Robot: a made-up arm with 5 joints. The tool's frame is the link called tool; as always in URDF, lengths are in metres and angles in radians.
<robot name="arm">
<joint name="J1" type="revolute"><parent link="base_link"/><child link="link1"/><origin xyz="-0.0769 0.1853 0.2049" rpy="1.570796 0 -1.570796"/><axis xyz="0 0 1"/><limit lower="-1.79" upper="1.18"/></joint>
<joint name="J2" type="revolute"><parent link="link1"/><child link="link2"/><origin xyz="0.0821 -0.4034 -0.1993" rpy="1.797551 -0.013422 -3.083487"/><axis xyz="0 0 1"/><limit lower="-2.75" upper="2.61"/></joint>
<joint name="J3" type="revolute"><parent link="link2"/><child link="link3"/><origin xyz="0.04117 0.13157 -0.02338" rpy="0.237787 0.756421 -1.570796"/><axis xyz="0 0 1"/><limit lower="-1.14" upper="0.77"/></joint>
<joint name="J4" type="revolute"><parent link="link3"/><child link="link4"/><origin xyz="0.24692 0.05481 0.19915" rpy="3.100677 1.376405 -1.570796"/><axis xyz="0 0 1"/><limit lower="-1.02" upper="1.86"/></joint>
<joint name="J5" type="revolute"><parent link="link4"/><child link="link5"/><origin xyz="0.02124 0.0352 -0.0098" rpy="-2.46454 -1.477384 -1.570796"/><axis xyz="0 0 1"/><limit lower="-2.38" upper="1.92"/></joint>
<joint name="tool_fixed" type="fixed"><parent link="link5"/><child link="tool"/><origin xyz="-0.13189 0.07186 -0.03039" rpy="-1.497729 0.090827 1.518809"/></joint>
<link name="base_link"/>
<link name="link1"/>
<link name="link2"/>
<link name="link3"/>
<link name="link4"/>
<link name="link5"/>
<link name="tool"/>
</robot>
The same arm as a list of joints. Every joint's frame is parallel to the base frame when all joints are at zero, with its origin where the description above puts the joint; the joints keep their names.
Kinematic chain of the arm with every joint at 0, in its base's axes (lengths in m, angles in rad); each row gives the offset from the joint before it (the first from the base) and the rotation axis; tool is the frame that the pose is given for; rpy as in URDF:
J1: xyz -0.0769 0.1853 0.2049 axis -x
J2: xyz 0.1993 -0.0821 -0.4034 axis 0.224796 0.059599 0.972582
J3: xyz -0.134 0.0397 0.0045 axis 0.811932 -0.193008 0.550922
J4: xyz 0.3086 0.0052 -0.0915 axis +y
J5: xyz -0.0372 -0.0098 0.0175 axis -0.090702 -0.072702 -0.993221
tool: xyz 0.0674 -0.1333 0.0342 rpy 1.5708 0 0
Joint limits (rad, base to tool): -1.79..1.18 -2.75..2.61 -1.14..0.77 -1.02..1.86 -2.38..1.92

